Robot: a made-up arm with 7 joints.
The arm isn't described. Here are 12 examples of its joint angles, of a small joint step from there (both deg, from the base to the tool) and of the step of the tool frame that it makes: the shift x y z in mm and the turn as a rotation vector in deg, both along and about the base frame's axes.
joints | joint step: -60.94 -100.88 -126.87 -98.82 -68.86 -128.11 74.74 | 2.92 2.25 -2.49 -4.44 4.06 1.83 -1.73
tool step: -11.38 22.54 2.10 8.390 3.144 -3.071
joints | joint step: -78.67 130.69 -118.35 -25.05 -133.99 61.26 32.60 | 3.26 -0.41 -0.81 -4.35 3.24 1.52 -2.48
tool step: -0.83 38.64 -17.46 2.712 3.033 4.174
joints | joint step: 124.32 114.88 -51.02 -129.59 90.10 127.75 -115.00 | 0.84 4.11 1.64 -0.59 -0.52 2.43 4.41
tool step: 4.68 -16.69 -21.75 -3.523 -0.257 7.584
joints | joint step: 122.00 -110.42 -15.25 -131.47 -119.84 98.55 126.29 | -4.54 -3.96 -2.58 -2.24 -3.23 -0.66 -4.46
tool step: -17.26 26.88 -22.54 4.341 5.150 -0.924
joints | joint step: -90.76 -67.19 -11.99 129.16 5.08 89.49 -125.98 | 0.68 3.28 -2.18 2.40 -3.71 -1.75 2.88
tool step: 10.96 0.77 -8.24 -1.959 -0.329 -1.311
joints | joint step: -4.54 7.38 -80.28 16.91 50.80 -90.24 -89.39 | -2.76 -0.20 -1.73 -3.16 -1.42 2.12 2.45
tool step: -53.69 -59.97 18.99 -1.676 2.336 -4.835
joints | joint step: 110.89 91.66 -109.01 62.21 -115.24 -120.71 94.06 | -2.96 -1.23 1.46 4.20 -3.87 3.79 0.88
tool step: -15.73 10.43 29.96 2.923 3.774 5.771
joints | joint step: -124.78 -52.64 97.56 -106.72 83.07 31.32 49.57 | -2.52 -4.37 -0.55 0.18 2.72 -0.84 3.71
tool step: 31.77 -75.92 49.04 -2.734 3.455 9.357
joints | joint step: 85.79 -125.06 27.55 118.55 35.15 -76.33 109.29 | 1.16 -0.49 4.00 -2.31 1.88 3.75 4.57
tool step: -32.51 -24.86 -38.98 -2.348 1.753 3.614
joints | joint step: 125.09 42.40 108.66 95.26 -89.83 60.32 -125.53 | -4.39 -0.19 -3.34 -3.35 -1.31 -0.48 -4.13
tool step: -15.18 -37.91 8.81 -4.071 1.042 -6.597
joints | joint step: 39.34 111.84 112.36 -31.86 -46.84 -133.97 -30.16 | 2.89 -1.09 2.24 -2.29 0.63 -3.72 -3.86
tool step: 26.85 55.52 18.64 8.586 -2.985 -4.309
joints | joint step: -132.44 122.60 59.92 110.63 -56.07 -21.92 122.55 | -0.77 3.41 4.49 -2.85 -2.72 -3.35 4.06
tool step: -23.42 -4.90 51.04 5.241 -7.145 1.515
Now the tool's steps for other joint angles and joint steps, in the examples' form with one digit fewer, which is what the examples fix.
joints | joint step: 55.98 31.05 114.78 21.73 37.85 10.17 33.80 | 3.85 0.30 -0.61 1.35 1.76 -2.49 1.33
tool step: 25.7 6.4 -25.1 2.50 1.82 3.69
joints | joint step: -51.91 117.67 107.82 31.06 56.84 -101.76 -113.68 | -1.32 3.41 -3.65 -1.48 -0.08 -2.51 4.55
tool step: -36.8 -2.6 -13.8 -3.00 1.49 -1.35
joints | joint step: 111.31 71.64 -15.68 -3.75 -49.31 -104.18 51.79 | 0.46 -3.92 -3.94 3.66 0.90 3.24 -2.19
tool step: 36.1 -28.1 24.7 2.03 -4.21 -10.95
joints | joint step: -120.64 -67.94 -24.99 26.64 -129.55 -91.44 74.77 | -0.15 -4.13 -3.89 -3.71 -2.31 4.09 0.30
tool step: -8.3 18.9 2.9 1.08 1.39 4.05
